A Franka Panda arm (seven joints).
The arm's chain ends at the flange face. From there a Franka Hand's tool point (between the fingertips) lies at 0.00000 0.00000 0.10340 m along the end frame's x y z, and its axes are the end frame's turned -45 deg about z.
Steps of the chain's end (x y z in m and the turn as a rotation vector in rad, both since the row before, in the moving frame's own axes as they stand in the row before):
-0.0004, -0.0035, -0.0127, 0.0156, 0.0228, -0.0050
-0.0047, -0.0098, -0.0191, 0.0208, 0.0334, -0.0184
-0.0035, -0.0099, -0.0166, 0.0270, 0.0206, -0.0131
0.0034, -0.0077, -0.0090, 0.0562, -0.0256, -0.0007
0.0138, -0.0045, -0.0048, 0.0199, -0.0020, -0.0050
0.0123, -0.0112, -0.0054, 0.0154, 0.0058, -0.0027
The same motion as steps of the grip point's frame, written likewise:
0.0050, -0.0022, -0.0127, -0.0051, 0.0272, -0.0050
0.0076, -0.0094, -0.0192, -0.0089, 0.0383, -0.0184
0.0080, -0.0100, -0.0167, 0.0045, 0.0337, -0.0131
0.0101, -0.0090, -0.0092, 0.0578, 0.0216, -0.0007
0.0142, 0.0050, -0.0048, 0.0155, 0.0127, -0.0050
0.0182, 0.0001, -0.0054, 0.0068, 0.0150, -0.0027

